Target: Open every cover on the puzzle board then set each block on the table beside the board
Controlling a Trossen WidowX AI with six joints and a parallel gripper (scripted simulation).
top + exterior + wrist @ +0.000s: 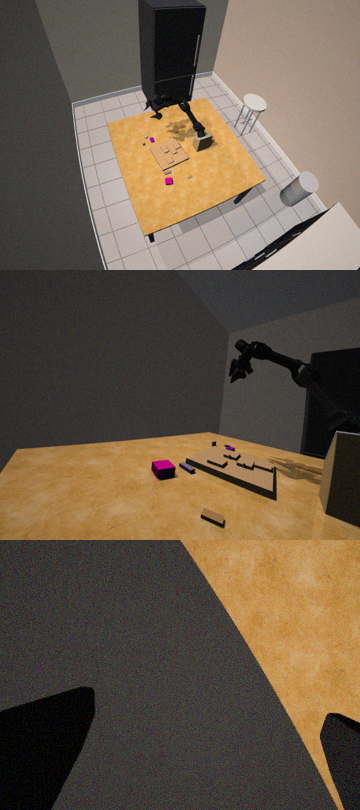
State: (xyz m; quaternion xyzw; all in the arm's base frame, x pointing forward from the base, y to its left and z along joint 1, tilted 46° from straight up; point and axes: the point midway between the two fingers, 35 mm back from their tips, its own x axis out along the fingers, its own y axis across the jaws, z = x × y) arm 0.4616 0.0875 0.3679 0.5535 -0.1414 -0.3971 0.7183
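Now: the lavender block 40 mm behind my gripper tip, 390 mm to the left of it and 430 mm below it. Also, from my gripper tip: purple block 40 mm behind, 20 mm to the right, 430 mm below; magenta block 10 mm behind, 480 mm to the left, 420 mm below.
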